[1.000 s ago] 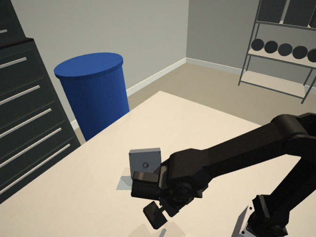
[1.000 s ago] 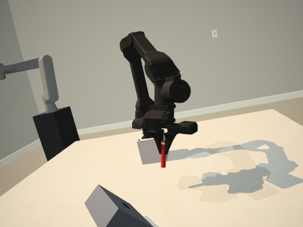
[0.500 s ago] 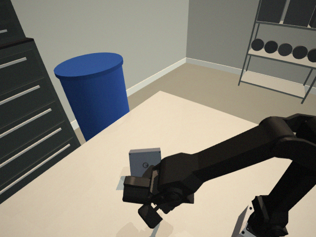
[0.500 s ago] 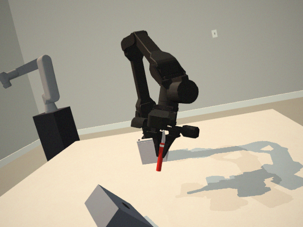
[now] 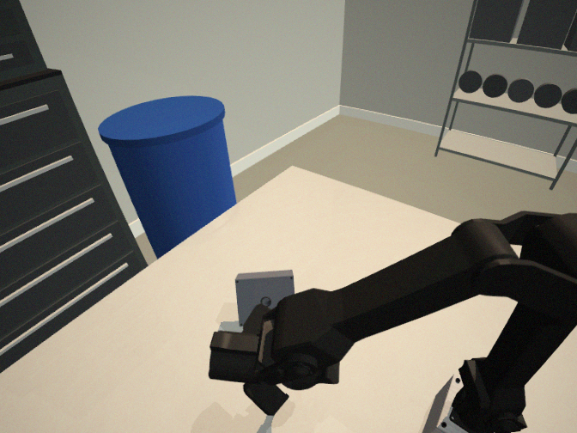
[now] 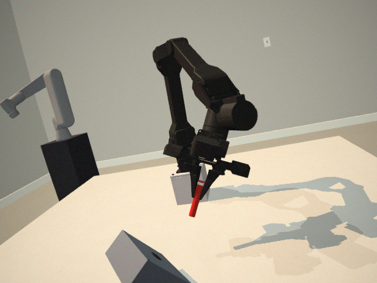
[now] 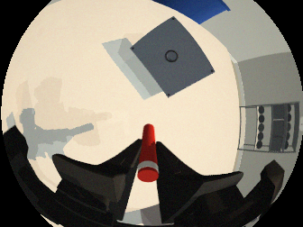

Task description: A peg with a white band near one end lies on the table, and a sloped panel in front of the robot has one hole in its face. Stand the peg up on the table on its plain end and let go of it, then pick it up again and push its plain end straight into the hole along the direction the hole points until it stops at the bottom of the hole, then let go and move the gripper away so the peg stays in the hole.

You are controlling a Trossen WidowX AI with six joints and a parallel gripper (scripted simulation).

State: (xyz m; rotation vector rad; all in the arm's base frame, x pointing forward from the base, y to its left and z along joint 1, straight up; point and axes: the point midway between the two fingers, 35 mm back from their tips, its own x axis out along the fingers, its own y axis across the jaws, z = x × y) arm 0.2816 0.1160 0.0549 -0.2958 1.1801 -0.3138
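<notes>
The grey sloped panel lies 160 mm ahead of my gripper tip, 70 mm to the right of it and 60 mm below it. From my gripper tip the other things lie so: red peg: 10 mm behind, 10 mm to the left, 10 mm above.
</notes>
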